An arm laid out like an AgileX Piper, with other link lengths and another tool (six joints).
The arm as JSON. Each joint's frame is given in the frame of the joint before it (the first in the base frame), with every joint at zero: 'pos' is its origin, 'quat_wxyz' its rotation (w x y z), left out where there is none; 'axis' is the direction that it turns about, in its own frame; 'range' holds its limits. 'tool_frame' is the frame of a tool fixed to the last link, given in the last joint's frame.
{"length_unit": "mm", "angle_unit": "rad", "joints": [
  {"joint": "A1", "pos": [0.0, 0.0, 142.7], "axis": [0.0, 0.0, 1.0], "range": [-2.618, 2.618]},
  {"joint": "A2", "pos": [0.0, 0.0, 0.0], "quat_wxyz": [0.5, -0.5, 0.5, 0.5], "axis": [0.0, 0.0, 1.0], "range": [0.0, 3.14]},
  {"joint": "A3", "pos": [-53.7, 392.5, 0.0], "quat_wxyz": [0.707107, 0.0, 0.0, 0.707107], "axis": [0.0, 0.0, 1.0], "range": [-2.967, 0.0]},
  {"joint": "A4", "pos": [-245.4, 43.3, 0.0], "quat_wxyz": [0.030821, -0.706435, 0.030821, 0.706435], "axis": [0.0, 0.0, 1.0], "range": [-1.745, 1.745]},
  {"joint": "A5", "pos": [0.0, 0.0, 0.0], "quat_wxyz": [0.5, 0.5, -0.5, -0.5], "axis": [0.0, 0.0, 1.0], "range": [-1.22, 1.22]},
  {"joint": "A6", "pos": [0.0, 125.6, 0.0], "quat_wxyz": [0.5, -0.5, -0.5, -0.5], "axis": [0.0, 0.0, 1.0], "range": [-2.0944, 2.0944]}
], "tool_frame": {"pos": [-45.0, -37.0, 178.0], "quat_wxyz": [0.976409, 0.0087, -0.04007, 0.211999]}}
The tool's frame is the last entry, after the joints.
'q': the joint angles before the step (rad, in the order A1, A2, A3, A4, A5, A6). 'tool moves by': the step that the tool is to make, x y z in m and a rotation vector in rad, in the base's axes. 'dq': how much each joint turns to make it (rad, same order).
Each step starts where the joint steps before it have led.
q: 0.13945, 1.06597, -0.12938, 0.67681, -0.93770, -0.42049
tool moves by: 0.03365, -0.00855, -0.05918, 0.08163, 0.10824, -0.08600
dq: -0.00004, 0.28909, -0.00388, 0.03077, -0.12452, 0.17362
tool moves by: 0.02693, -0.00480, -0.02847, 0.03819, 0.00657, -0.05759
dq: 0.00006, 0.19788, -0.02017, 0.00619, -0.12296, 0.14169
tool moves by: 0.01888, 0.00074, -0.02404, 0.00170, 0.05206, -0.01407
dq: 0.00000, 0.10650, -0.04511, 0.01137, -0.00394, 0.01163
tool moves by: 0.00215, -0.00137, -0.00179, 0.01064, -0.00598, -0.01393
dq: -0.00004, 0.01152, -0.01028, 0.01119, -0.00189, 0.01167
